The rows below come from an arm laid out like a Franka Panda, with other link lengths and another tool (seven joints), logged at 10 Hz.
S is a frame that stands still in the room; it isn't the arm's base.
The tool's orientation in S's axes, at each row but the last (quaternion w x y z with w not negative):
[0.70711, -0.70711, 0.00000, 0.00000]
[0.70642, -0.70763, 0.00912, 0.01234]
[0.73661, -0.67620, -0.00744, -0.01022]
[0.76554, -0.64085, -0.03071, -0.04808]
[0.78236, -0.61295, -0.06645, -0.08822]
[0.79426, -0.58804, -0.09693, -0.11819]
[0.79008, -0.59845, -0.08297, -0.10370]
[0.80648, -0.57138, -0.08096, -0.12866]
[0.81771, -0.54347, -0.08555, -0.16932]
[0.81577, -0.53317, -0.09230, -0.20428]
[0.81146, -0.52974, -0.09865, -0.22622]
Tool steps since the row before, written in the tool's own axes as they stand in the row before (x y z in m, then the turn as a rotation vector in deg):
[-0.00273, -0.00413, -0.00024, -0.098, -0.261, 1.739]
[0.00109, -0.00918, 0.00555, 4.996, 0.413, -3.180]
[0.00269, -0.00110, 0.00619, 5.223, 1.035, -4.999]
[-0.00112, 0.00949, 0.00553, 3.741, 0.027, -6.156]
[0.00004, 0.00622, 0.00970, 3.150, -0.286, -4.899]
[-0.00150, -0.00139, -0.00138, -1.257, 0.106, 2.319]
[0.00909, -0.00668, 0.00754, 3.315, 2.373, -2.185]
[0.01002, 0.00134, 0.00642, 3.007, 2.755, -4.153]
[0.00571, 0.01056, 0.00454, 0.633, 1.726, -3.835]
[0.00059, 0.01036, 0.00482, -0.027, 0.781, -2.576]
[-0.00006, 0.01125, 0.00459, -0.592, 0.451, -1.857]
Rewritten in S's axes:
[-0.00273, -0.00024, 0.00413, -0.098, 1.739, 0.261]
[0.00134, 0.00557, 0.00913, 4.996, -3.158, -0.559]
[0.00268, 0.00606, 0.00169, 5.233, -4.919, -1.328]
[0.00004, 0.00713, -0.00843, 3.630, -6.182, -0.708]
[0.00144, 0.01086, -0.00356, 2.990, -5.001, -0.235]
[-0.00183, -0.00160, 0.00043, -1.201, 2.342, 0.207]
[0.00696, 0.00492, 0.01056, 3.838, -1.696, -1.947]
[0.01006, 0.00532, 0.00372, 3.626, -3.395, -3.034]
[0.00941, 0.00683, -0.00544, 1.057, -3.029, -2.792]
[0.00533, 0.00784, -0.00641, 0.140, -2.060, -1.727]
[0.00562, 0.00795, -0.00727, -0.455, -1.372, -1.383]

